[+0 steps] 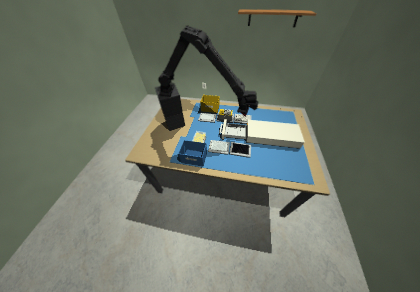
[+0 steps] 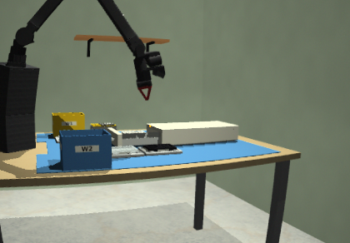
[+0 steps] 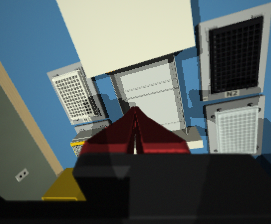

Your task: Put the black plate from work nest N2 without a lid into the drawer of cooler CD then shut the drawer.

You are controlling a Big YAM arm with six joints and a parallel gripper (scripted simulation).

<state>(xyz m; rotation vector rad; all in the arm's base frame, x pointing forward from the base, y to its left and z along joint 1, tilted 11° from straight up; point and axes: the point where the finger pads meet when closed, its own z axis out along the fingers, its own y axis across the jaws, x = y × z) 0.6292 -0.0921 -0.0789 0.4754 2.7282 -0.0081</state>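
Now: the black plate 20 mm behind my hand, 170 mm to the right of it and 200 mm below it. The rest, counted from my hand: work nest N2 (20 mm behind, 170 mm to the right, 220 mm below); cream cooler CD (100 mm ahead, 190 mm below); drawer (40 mm behind, 20 mm to the left, 200 mm below).
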